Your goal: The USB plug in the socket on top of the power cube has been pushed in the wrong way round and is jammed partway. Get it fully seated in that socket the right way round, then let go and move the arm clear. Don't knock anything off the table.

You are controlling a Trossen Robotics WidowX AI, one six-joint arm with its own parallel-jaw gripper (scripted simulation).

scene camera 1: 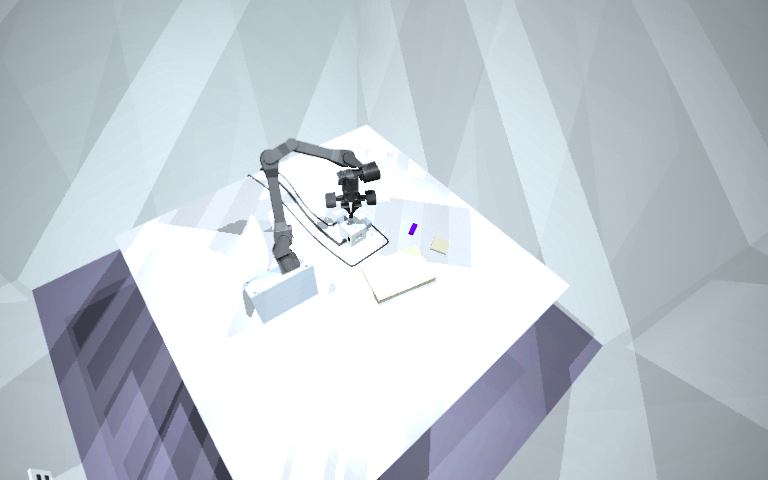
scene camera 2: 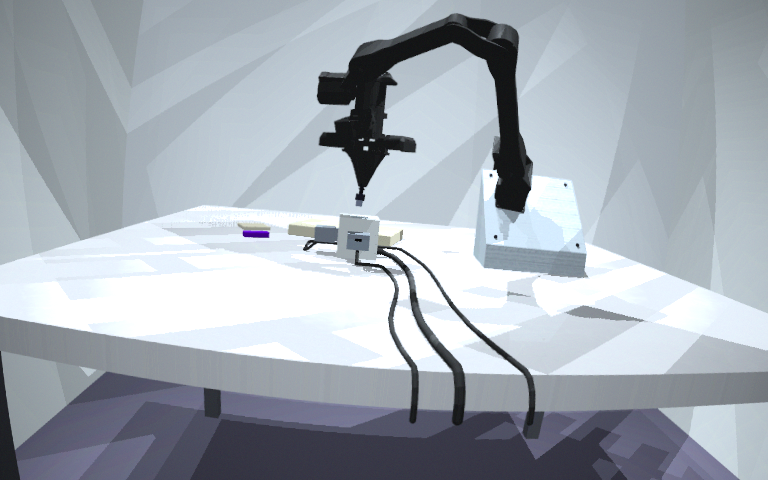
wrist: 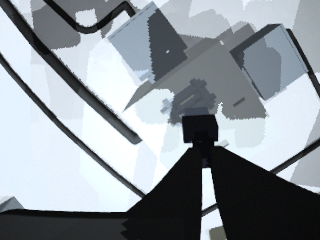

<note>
My gripper (scene camera 2: 362, 186) carries an usb plug (wrist: 200, 128).
My gripper shows as well in scene camera 1 (scene camera 1: 351, 213) and in the wrist view (wrist: 204, 157).
</note>
